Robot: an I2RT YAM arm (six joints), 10 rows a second.
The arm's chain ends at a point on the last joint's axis. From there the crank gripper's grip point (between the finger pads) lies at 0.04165 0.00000 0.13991 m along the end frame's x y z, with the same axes.
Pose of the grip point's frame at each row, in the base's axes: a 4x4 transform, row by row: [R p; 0 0 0 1], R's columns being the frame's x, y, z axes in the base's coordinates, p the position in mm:
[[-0.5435, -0.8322, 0.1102, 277.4], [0.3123, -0.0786, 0.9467, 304.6], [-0.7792, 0.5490, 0.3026, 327.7], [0, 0, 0, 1]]
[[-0.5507, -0.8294, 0.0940, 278.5], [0.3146, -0.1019, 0.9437, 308.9], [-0.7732, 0.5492, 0.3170, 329.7], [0, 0, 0, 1]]
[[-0.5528, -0.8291, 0.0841, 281.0], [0.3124, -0.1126, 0.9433, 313.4], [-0.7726, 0.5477, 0.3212, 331.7], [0, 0, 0, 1]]
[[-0.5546, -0.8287, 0.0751, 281.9], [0.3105, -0.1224, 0.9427, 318.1], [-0.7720, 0.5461, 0.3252, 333.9], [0, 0, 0, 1]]
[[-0.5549, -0.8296, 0.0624, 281.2], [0.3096, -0.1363, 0.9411, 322.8], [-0.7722, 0.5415, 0.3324, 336.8], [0, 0, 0, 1]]
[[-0.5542, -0.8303, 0.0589, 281.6], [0.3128, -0.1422, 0.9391, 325.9], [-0.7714, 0.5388, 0.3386, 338.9], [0, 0, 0, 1]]
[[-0.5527, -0.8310, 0.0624, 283.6], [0.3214, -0.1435, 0.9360, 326.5], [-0.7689, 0.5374, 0.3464, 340.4], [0, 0, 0, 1]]
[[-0.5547, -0.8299, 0.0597, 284.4], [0.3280, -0.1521, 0.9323, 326.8], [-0.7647, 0.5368, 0.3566, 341.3], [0, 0, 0, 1]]
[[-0.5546, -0.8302, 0.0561, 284.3], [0.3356, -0.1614, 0.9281, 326.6], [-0.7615, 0.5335, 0.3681, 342.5], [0, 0, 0, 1]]
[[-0.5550, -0.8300, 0.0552, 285.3], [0.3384, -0.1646, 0.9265, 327.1], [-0.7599, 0.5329, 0.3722, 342.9], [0, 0, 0, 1]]
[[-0.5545, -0.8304, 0.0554, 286.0], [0.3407, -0.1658, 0.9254, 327.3], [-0.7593, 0.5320, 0.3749, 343.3], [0, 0, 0, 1]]
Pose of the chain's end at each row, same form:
[[-0.5435, -0.8322, 0.1102, 284.6], [0.3123, -0.0786, 0.9467, 159.1], [-0.7792, 0.5490, 0.3026, 317.8], [0, 0, 0, 1]]
[[-0.5507, -0.8294, 0.0940, 288.3], [0.3146, -0.1019, 0.9437, 163.8], [-0.7732, 0.5492, 0.3170, 317.6], [0, 0, 0, 1]]
[[-0.5528, -0.8291, 0.0841, 292.3], [0.3124, -0.1126, 0.9433, 168.4], [-0.7726, 0.5477, 0.3212, 318.9], [0, 0, 0, 1]]
[[-0.5546, -0.8287, 0.0751, 294.5], [0.3105, -0.1224, 0.9427, 173.3], [-0.7720, 0.5461, 0.3252, 320.6], [0, 0, 0, 1]]
[[-0.5549, -0.8296, 0.0624, 295.6], [0.3096, -0.1363, 0.9411, 178.2], [-0.7722, 0.5415, 0.3324, 322.5], [0, 0, 0, 1]]
[[-0.5542, -0.8303, 0.0589, 296.4], [0.3128, -0.1422, 0.9391, 181.5], [-0.7714, 0.5388, 0.3386, 323.7], [0, 0, 0, 1]]
[[-0.5527, -0.8310, 0.0624, 297.9], [0.3214, -0.1435, 0.9360, 182.2], [-0.7689, 0.5374, 0.3464, 324.0], [0, 0, 0, 1]]
[[-0.5547, -0.8299, 0.0597, 299.2], [0.3280, -0.1521, 0.9323, 182.7], [-0.7647, 0.5368, 0.3566, 323.3], [0, 0, 0, 1]]
[[-0.5546, -0.8302, 0.0561, 299.6], [0.3356, -0.1614, 0.9281, 182.8], [-0.7615, 0.5335, 0.3681, 322.7], [0, 0, 0, 1]]
[[-0.5550, -0.8300, 0.0552, 300.7], [0.3384, -0.1646, 0.9265, 183.4], [-0.7599, 0.5329, 0.3722, 322.5], [0, 0, 0, 1]]
[[-0.5545, -0.8304, 0.0554, 301.3], [0.3407, -0.1658, 0.9254, 183.6], [-0.7593, 0.5320, 0.3749, 322.5], [0, 0, 0, 1]]

